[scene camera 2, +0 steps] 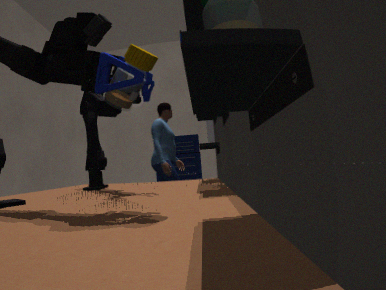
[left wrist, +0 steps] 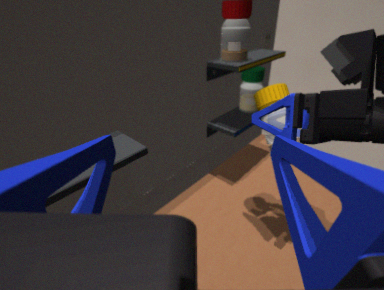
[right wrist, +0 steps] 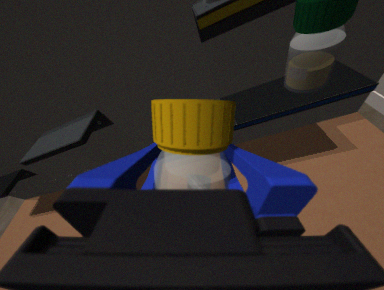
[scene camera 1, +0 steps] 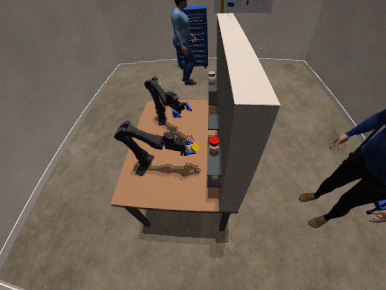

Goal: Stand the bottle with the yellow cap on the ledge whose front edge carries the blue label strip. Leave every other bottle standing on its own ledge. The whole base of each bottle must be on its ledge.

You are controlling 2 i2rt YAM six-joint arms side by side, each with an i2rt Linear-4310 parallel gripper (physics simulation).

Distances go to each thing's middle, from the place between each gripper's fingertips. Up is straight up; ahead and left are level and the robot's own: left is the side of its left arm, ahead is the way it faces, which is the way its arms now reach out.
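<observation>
My right hand is 3 cm past the yellow-capped bottle (scene camera 2: 123, 99) and 1 cm below it. Counting from that same right hand, the green-capped bottle (left wrist: 252, 78) is 13 cm ahead, 16 cm to the right and 1 cm below, while the blue-strip ledge (scene camera 2: 227, 70) is 12 cm ahead, 13 cm to the right and 7 cm below.
From my left hand, you'd find the yellow-capped bottle 24 cm to the right, 7 cm ahead and 9 cm below. The green-capped bottle is 40 cm to the right of my left hand, 23 cm ahead of it and 11 cm below it, and the blue-strip ledge is 37 cm to the right of that hand, 22 cm ahead of it and 17 cm below it.
</observation>
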